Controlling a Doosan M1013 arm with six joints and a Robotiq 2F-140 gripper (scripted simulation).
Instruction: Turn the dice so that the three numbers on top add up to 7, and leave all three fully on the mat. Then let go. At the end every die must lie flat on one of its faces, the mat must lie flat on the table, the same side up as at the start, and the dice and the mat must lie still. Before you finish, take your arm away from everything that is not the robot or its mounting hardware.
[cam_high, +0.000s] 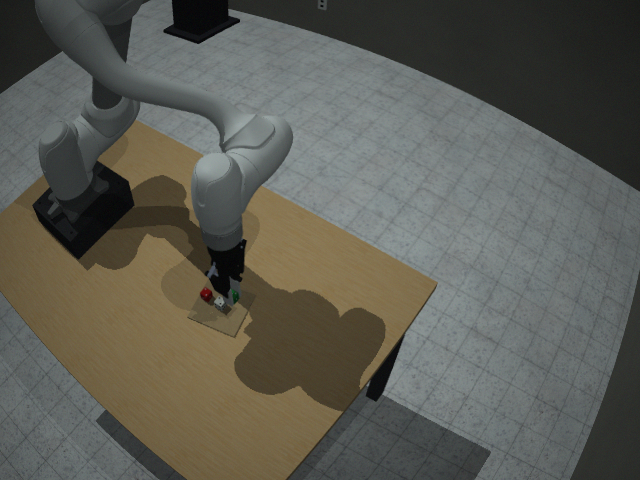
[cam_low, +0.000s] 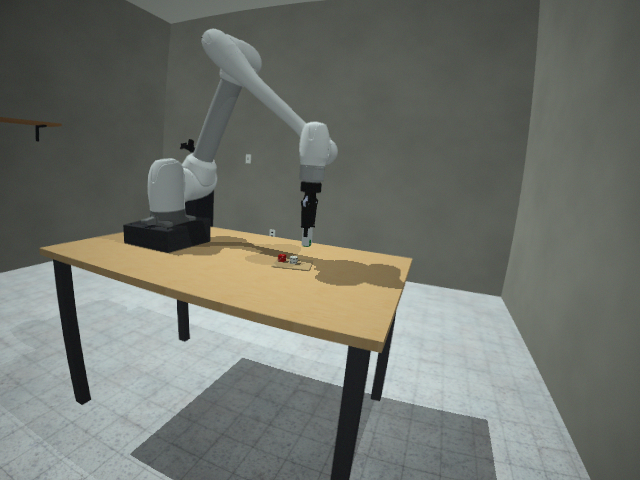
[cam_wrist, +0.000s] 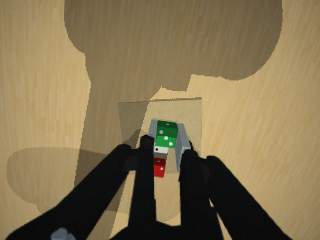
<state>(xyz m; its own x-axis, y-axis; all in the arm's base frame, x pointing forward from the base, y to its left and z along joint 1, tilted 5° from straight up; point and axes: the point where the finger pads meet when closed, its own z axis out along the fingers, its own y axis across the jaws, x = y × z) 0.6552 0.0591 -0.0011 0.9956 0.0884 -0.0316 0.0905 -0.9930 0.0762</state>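
Right now the white die is 50 mm behind my hand and 100 mm below it. The rest, counted from my hand: red die: 100 mm behind, 10 mm to the right, 100 mm below; then tan mat: 50 mm behind, 110 mm below; then green die: 30 mm below.
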